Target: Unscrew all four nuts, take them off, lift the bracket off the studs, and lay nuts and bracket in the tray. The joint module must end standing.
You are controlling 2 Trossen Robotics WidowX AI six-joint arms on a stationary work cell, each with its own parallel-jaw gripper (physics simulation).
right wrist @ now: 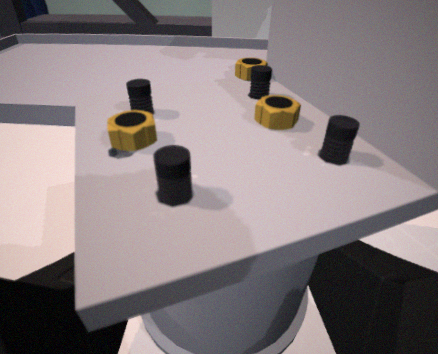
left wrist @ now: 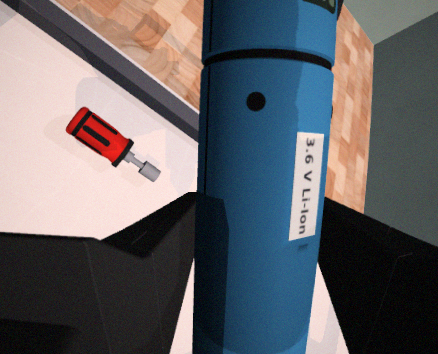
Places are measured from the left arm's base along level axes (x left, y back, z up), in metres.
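Pixels of known places: left gripper, fingertip midpoint: (left wrist: 254,205).
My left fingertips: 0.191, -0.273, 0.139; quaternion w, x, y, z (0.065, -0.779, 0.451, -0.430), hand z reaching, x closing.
Note:
For each thing: its top centre in the pictures, then the offset to it from my left fingertips, as dx, dy, dz. "pt": a spot on its surface instead.
- grey joint module, top centre: (right wrist: 229,99) -0.209, -0.139, -0.129
- grey bracket, surface spot: (right wrist: 240,180) pt -0.206, -0.158, -0.137
- red nut driver, top centre: (left wrist: 122,144) +0.076, +0.024, -0.174
My left gripper (left wrist: 254,205) is shut on a blue power screwdriver (left wrist: 257,150). My right gripper (right wrist: 221,229) has its fingers on both sides of the grey joint module (right wrist: 240,315), under the bracket; it looks shut on the module, though the bracket hides the contact. The module stands upright. The grey bracket (right wrist: 240,180) lies on it, its upright wall (right wrist: 360,65) at the right. Four black studs (right wrist: 173,175) (right wrist: 339,140) (right wrist: 140,95) (right wrist: 260,82) stick up through it. Three yellow nuts (right wrist: 132,131) (right wrist: 277,112) (right wrist: 245,70) lie on the bracket beside the studs.
The grey tray (right wrist: 37,114) lies behind and left of the module. A red nut driver (left wrist: 100,135) lies on the white surface in the left wrist view, near a dark edge rail (left wrist: 135,85). A wood-patterned surface (left wrist: 175,50) lies beyond the rail.

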